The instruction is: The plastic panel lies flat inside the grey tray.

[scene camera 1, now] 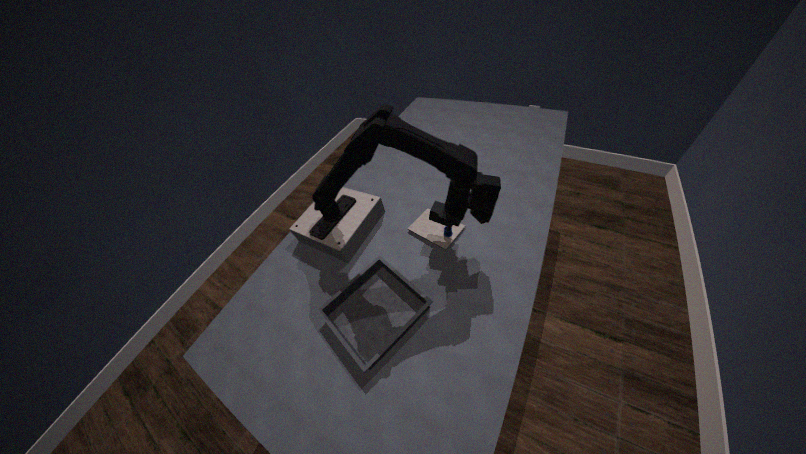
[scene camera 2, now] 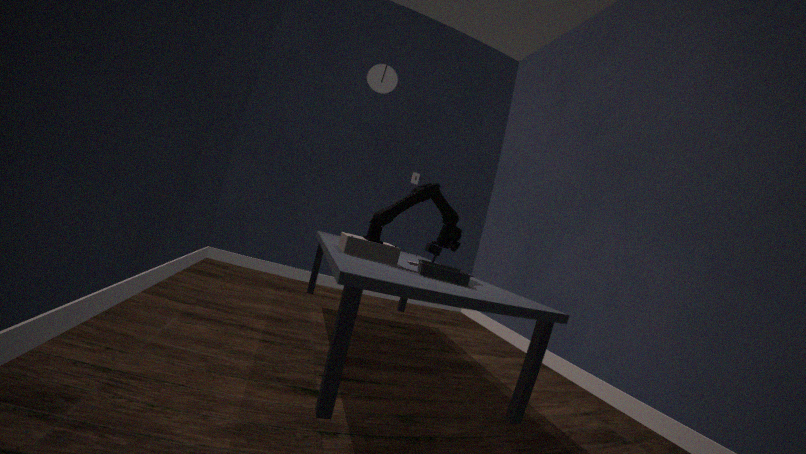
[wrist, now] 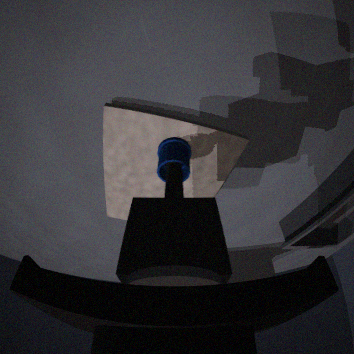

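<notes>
The plastic panel is a pale beige square lying flat on the grey table top, to the right of the arm's base and outside the tray. My suction cup is blue. It stands straight down on the panel, near its right half, and touches its surface. The grey tray is a square with low dark walls, in front of the panel and apart from it. Nothing lies in it. A corner of the tray's wall shows at the right edge of the wrist view.
The arm's pale base block stands left of the panel. The grey table stands over a wooden floor, with a wall along its left side. The arm throws dark shadows over the tray.
</notes>
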